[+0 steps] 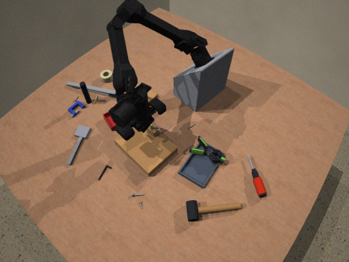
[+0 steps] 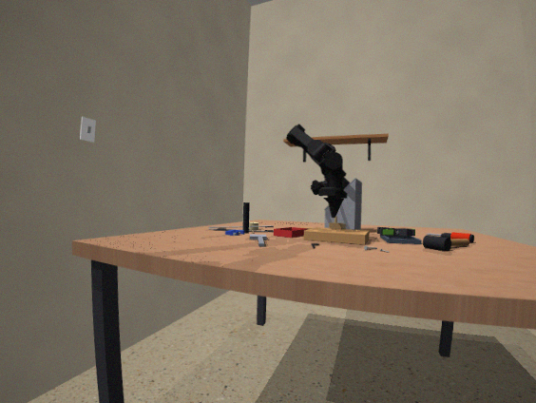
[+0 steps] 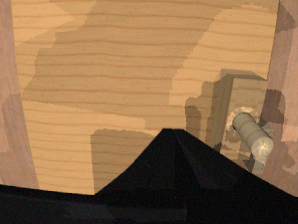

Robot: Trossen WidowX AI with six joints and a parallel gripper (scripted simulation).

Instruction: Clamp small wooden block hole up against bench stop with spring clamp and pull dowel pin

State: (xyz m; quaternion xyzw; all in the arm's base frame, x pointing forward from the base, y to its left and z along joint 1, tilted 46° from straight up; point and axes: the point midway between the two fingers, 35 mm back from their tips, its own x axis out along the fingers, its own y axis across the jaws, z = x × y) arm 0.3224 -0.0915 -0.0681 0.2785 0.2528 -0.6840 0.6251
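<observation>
My hand is 4 cm past the dowel pin and 6 cm above it. From my hand the other things lie so: small wooden block 4 cm behind, 7 cm below; wooden board 2 cm ahead, 2 cm to the left, 10 cm below; bench stop 5 cm behind, 2 cm to the left, 7 cm below.
</observation>
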